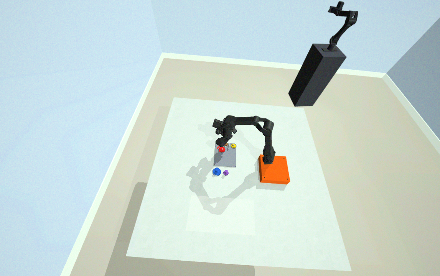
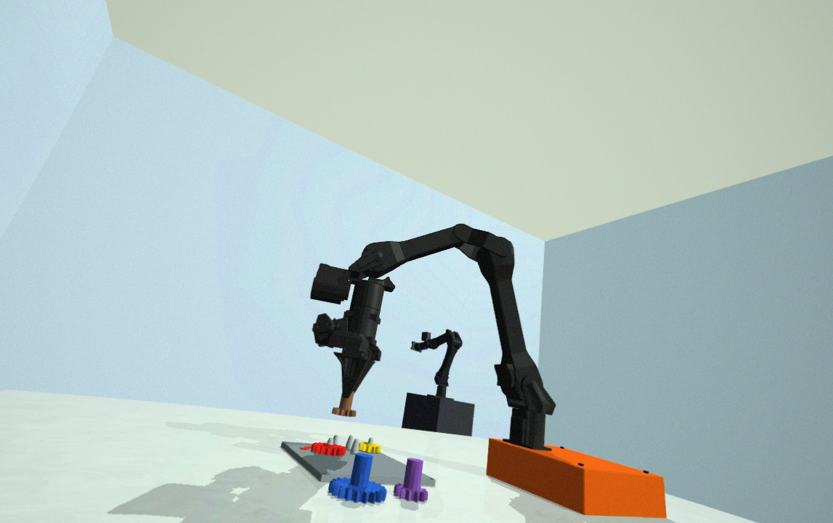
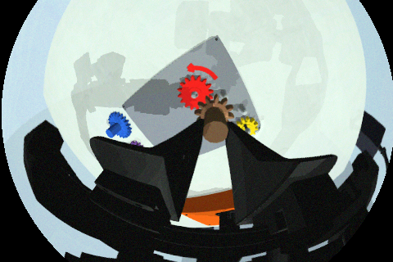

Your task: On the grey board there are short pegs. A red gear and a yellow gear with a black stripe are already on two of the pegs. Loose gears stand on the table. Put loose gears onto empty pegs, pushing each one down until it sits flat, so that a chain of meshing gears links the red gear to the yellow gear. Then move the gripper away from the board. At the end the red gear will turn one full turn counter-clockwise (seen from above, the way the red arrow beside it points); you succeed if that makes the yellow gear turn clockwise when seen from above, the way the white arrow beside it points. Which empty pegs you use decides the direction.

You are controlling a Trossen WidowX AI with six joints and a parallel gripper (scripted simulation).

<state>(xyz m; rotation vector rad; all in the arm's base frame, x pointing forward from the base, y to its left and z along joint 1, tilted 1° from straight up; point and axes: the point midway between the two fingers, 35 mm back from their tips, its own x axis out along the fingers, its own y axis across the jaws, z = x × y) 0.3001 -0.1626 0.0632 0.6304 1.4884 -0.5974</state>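
Now: the red gear 70 mm below my gripper tip, 20 mm to the left of it and 20 mm ahead of it. The rest, counted from my gripper tip: blue gear 200 mm to the left, 80 mm ahead, 70 mm below; then yellow gear 80 mm behind, 70 mm below, 10 mm to the right; then brown gear 10 mm below.
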